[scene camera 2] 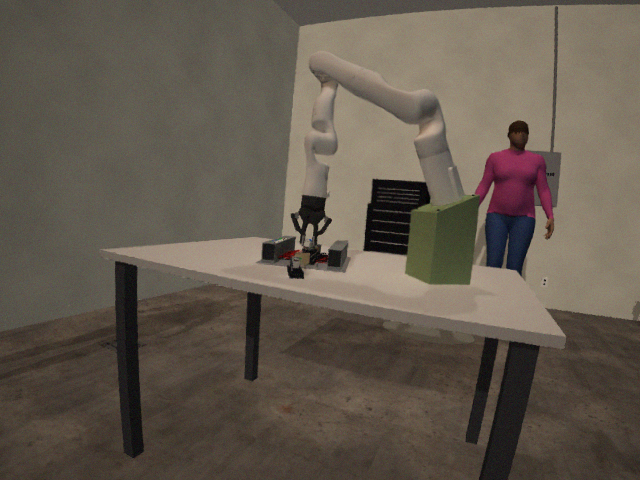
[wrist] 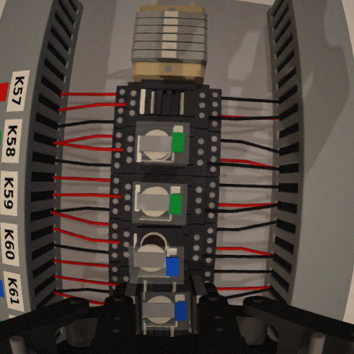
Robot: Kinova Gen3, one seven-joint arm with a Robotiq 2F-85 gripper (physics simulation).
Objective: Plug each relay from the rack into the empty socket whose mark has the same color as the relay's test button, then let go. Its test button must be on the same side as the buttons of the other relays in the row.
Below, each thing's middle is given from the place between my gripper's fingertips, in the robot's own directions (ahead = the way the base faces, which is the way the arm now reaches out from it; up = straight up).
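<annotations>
The grey base plate (wrist: 238, 53) has my hand 50 mm above it, 50 mm to the left of it, and 40 mm short of it too.
</annotations>
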